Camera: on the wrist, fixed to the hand. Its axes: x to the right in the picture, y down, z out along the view.
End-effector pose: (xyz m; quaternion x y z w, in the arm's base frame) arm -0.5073 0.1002 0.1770 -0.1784 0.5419 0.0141 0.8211
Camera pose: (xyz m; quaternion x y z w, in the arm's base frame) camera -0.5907 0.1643 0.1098 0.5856 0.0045 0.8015 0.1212
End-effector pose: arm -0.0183 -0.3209 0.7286 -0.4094 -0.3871 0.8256 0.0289
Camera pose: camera 0.0520 -0.3353 0.6265 0.2028 -0.4457 -0.1492 0.8590
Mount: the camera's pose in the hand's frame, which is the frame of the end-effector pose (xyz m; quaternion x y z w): 0.0149 0.0967 -0.0775 0.0682 -0.2133 0.9746 0.0088
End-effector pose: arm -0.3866 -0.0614 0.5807 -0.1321 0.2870 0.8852 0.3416
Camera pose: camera -0.4604 -0.1581 0.5527 -0.4906 -0.1188 -0.3493 0.7894
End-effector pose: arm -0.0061 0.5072 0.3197 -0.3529 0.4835 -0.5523 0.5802
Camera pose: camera -0.0520 0.5158 0.2039 0.3899 0.1868 0.6029 0.6706
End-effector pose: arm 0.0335 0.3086 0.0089 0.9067 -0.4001 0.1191 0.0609
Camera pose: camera -0.0413 0.2489 0.0890 0.3524 0.8920 0.1057 0.2627
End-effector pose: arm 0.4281 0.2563 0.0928 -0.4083 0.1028 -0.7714 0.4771
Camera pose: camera 0.4316 0.1755 -0.0023 -0.0354 0.2445 0.5383 0.8058
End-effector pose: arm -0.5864 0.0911 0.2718 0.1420 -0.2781 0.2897 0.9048
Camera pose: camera -0.6020 0.2067 0.2274 0.1463 0.3141 -0.8730 0.3434
